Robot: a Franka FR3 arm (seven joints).
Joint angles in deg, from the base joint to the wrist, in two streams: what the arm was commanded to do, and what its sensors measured. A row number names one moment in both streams.
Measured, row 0: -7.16, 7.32, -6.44, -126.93, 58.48, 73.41, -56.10
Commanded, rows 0 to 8: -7.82, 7.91, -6.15, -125.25, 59.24, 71.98, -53.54; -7.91, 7.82, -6.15, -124.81, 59.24, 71.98, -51.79; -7.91, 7.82, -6.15, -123.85, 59.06, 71.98, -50.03; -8.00, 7.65, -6.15, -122.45, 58.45, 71.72, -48.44; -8.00, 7.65, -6.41, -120.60, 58.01, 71.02, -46.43; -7.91, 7.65, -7.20, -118.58, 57.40, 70.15, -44.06; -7.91, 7.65, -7.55, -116.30, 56.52, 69.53, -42.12; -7.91, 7.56, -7.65, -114.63, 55.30, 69.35, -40.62; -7.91, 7.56, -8.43, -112.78, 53.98, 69.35, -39.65
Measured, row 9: -7.22, 7.29, -7.48, -118.85, 57.53, 71.43, -44.28
